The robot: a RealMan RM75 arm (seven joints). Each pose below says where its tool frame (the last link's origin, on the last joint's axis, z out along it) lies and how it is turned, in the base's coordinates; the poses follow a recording.
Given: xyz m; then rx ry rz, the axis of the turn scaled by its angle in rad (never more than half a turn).
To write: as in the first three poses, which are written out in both.
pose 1, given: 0.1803 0.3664 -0.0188 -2.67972 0.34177 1.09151
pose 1, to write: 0.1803 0.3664 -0.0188 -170.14 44.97 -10.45
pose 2, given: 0.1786 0.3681 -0.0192 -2.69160 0.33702 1.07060
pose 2, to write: 0.1786 0.3681 -0.0192 -170.20 44.02 -10.30
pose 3, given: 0.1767 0.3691 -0.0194 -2.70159 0.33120 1.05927
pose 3, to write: 0.1767 0.3691 -0.0194 -170.37 43.44 -10.14
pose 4, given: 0.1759 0.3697 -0.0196 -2.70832 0.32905 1.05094
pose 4, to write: 0.1759 0.3697 -0.0196 -170.52 43.03 -10.11
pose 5, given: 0.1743 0.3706 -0.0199 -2.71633 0.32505 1.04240
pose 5, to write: 0.1743 0.3706 -0.0199 -170.71 42.59 -10.02
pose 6, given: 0.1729 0.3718 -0.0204 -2.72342 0.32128 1.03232
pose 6, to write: 0.1729 0.3718 -0.0204 -170.80 42.11 -9.91
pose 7, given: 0.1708 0.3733 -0.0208 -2.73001 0.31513 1.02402
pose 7, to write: 0.1708 0.3733 -0.0208 -170.84 41.70 -9.68
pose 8, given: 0.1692 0.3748 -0.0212 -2.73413 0.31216 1.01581
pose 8, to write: 0.1692 0.3748 -0.0212 -170.82 41.34 -9.56
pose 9, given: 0.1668 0.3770 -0.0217 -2.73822 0.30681 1.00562
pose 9, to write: 0.1668 0.3770 -0.0217 -170.69 40.91 -9.31
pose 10, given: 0.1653 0.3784 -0.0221 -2.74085 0.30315 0.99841
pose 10, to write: 0.1653 0.3784 -0.0221 -170.59 40.60 -9.13
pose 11, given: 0.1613 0.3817 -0.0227 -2.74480 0.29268 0.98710
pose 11, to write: 0.1613 0.3817 -0.0227 -170.31 40.12 -8.63
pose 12, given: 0.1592 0.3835 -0.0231 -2.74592 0.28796 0.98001
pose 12, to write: 0.1592 0.3835 -0.0231 -170.10 39.84 -8.38
